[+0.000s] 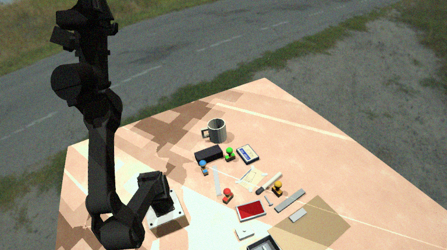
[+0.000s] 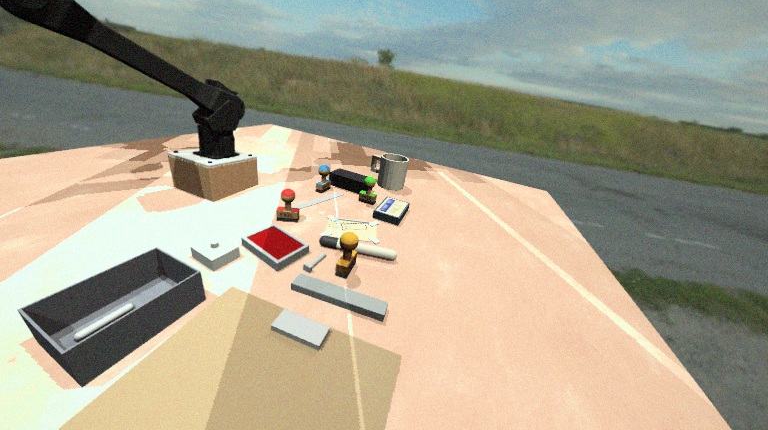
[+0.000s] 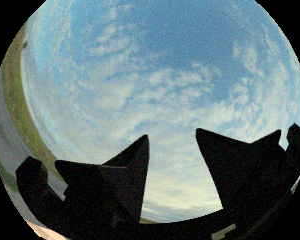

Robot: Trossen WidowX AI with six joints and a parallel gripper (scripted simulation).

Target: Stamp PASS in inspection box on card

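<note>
Now: gripper tip 280 mm short of the green-knobbed stamp, 60 mm to the right of it and 700 mm above it. From my gripper tip the other things lie so: blue-knobbed stamp 160 mm ahead, 60 mm to the left, 700 mm below; red-knobbed stamp 170 mm ahead, 100 mm to the right, 700 mm below; steel ruler 180 mm ahead, 720 mm below.
</note>
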